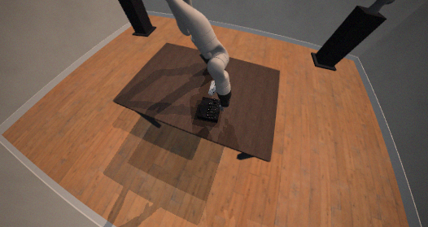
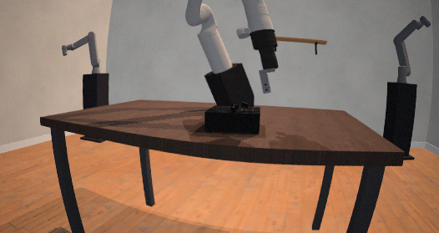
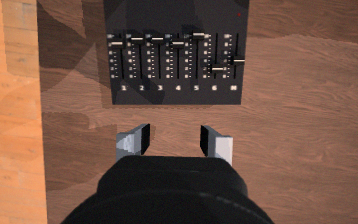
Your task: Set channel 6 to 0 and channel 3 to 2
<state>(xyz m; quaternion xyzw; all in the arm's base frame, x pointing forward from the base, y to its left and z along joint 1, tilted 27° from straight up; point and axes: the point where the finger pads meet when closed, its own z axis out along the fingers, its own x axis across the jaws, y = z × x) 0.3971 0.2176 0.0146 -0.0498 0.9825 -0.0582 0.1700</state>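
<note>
Now: the channel 3 fader cap 2 cm ahead of my hand, 9 cm to the right of it and 6 cm below it. From my hand the other things lie so: channel 5 fader cap (2 cm behind, 10 cm to the right, 6 cm below); then channel 4 fader cap (9 cm to the right, 6 cm below); then channel 6 fader cap (4 cm behind, 6 cm to the right, 6 cm below).
</note>
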